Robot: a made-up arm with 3 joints. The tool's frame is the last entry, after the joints.
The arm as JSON. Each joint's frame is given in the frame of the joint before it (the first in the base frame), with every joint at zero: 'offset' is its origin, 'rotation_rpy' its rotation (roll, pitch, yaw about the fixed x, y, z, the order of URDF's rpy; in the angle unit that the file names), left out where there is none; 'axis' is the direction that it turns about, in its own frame. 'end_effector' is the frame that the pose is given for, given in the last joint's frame.
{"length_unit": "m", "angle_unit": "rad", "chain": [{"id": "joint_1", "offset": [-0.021, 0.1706, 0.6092], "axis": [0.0, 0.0, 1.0]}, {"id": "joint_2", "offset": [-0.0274, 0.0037, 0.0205], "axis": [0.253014, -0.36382, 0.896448]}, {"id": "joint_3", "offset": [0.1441, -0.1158, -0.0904], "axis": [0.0, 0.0, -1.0]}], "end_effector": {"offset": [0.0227, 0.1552, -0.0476], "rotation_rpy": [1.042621, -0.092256, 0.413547]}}
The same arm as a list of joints. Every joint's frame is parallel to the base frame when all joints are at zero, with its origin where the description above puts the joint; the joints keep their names.
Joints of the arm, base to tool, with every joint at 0 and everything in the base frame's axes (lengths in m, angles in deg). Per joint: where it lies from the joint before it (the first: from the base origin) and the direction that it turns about. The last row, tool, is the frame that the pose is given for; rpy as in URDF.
joint_1: xyz -0.0210 0.1706 0.6092 axis 0 0 1
joint_2: xyz -0.0274 0.0037 0.0205 axis 0.253014 -0.36382 0.896448
joint_3: xyz 0.1441 -0.1158 -0.0904 axis 0 0 -1
tool: xyz 0.0227 0.1552 -0.0476 rpy 59.74 -5.29 23.69

